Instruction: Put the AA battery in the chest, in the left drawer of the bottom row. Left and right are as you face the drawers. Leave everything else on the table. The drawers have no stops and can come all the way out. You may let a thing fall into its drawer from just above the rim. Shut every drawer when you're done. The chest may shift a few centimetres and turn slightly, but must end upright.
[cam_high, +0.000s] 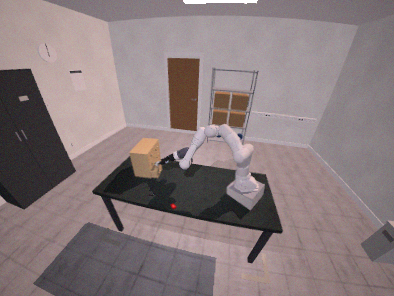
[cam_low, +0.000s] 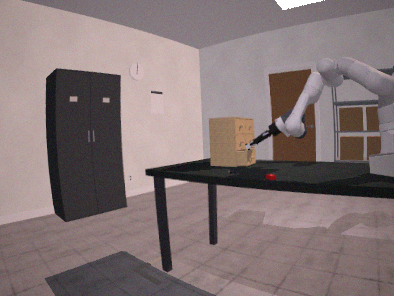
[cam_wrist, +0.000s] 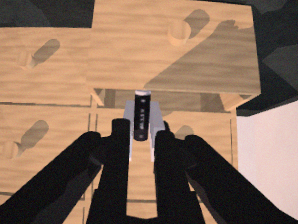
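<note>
My hand is 2 cm short of the AA battery and 1 cm above it. The rest, counted from my hand: red object (28 cm behind, 39 cm to the left, 12 cm below); then small dark object (5 cm behind, 32 cm to the left, 12 cm below).
</note>
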